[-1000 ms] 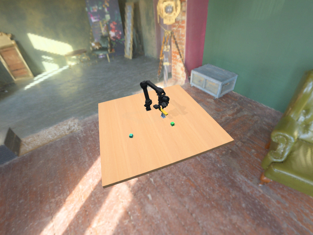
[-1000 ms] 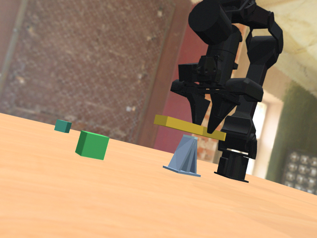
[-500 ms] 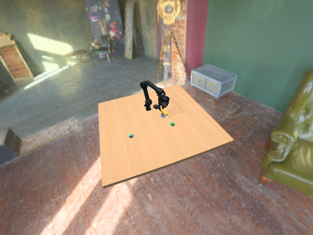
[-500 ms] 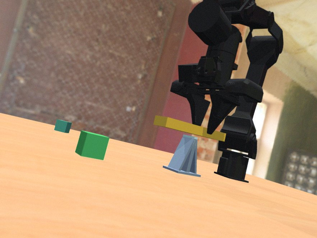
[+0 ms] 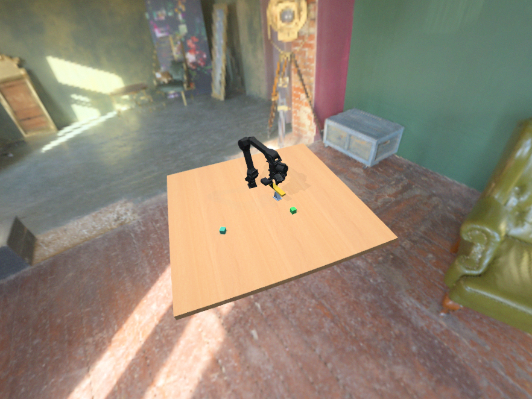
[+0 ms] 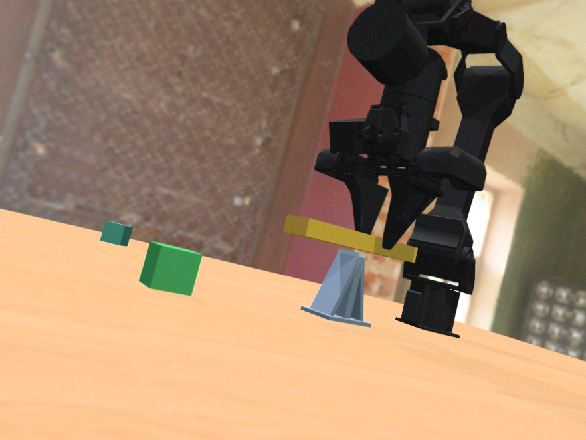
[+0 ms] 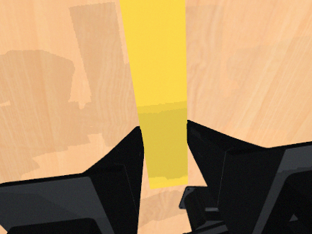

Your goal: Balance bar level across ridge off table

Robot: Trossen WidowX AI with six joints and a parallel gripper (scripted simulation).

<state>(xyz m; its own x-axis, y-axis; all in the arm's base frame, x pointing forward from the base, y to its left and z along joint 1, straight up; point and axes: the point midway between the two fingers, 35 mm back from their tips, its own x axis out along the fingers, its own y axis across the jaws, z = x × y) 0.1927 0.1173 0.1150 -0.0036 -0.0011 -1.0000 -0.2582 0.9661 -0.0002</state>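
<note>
The yellow bar lies 3 cm ahead of my gripper tip and 1 cm to the left of it. The rest, counted from my gripper tip: teal cube 43 cm to the right, 21 cm ahead, 6 cm below.
</note>
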